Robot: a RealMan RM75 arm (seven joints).
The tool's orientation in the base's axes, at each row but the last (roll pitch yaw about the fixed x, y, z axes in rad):
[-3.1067, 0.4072, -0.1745]
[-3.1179, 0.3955, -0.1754]
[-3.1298, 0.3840, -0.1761]
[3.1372, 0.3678, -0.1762]
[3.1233, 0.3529, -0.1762]
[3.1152, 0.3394, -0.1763]
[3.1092, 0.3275, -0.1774]
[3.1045, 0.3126, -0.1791]
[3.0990, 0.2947, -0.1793]
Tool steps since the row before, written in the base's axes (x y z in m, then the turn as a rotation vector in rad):
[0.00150, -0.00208, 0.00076, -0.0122, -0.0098, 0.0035]
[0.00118, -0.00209, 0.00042, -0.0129, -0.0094, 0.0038]
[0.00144, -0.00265, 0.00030, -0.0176, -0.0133, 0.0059]
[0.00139, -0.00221, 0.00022, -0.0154, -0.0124, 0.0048]
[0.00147, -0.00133, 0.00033, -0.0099, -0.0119, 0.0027]
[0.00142, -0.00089, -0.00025, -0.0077, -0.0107, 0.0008]
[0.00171, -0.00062, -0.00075, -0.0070, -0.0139, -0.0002]
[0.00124, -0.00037, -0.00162, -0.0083, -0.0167, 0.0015]
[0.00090, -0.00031, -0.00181, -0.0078, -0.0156, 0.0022]
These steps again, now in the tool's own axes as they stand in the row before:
[0.00139, 0.00174, -0.00149, -0.0109, 0.0118, 0.0005]
[0.00125, 0.00183, -0.00102, -0.0117, 0.0115, 0.0005]
[0.00163, 0.00234, -0.00101, -0.0161, 0.0162, 0.0000]
[0.00156, 0.00194, -0.00083, -0.0138, 0.0149, 0.0003]
[0.00146, 0.00107, -0.00087, -0.0081, 0.0134, 0.0004]
[0.00155, 0.00063, -0.00027, -0.0056, 0.0119, 0.0015]
[0.00194, 0.00030, 0.00014, -0.0041, 0.0149, 0.0021]
[0.00172, 0.00010, 0.00115, -0.0054, 0.0179, 0.0008]
[0.00143, 0.00008, 0.00146, -0.0053, 0.0168, 0.0000]

